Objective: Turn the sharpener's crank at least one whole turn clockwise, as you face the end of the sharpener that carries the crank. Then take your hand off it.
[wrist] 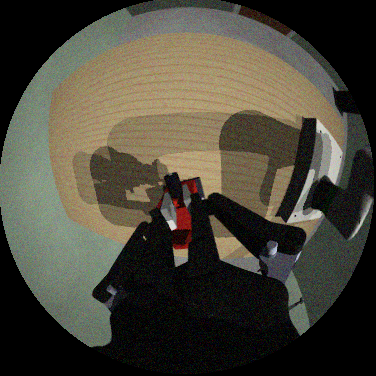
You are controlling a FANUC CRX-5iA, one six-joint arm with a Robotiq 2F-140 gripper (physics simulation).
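Frame: origin at the arm's base, x up, y left, z back, level; centimetres.
Where they show: gripper, fingertip midpoint: (178, 195); arm's base at its link origin: (320, 191).
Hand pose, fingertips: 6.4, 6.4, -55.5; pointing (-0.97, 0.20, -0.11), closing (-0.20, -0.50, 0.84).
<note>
Each offset is from my fingertips to the top centre of the thing, as dx, dy, dz. "pt": to the spot under its first point. Level surfaces: height alone.
The red sharpener @(pt +1.4, +3.9, +1.6) (183, 219) shows at the middle of the wrist view, below and between the fingers, and is partly hidden by them. The crank's dark handle @(pt +2.0, -2.9, -0.8) (173, 184) stands at the fingertips. My gripper (178, 195) is shut on the crank handle, with a light grey pad showing at each fingertip. The rest of the crank and much of the sharpener's body are hidden behind the fingers.
The sharpener is on a wooden table top @(dx -11.4) (175, 75), with shadows across it. A white and black robot base plate (320, 172) stands at the right, with a dark and grey arm part beside it.
</note>
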